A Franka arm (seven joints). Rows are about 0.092 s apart.
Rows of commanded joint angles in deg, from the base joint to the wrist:
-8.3, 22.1, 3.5, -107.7, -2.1, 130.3, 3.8
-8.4, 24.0, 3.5, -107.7, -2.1, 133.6, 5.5
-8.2, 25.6, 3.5, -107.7, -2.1, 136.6, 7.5
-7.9, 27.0, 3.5, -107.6, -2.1, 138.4, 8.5
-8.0, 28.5, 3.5, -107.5, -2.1, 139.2, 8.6
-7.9, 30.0, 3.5, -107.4, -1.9, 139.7, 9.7
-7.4, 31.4, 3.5, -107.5, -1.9, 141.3, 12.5
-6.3, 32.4, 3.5, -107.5, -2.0, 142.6, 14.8
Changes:
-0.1, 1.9, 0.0, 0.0, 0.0, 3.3, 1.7
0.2, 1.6, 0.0, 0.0, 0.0, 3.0, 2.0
0.3, 1.4, 0.0, 0.1, 0.0, 1.8, 1.0
-0.1, 1.5, 0.0, 0.1, 0.0, 0.8, 0.1
0.1, 1.5, 0.0, 0.1, 0.2, 0.5, 1.1
0.5, 1.4, 0.0, -0.1, 0.0, 1.6, 2.8
1.1, 1.0, 0.0, 0.0, -0.1, 1.3, 2.3

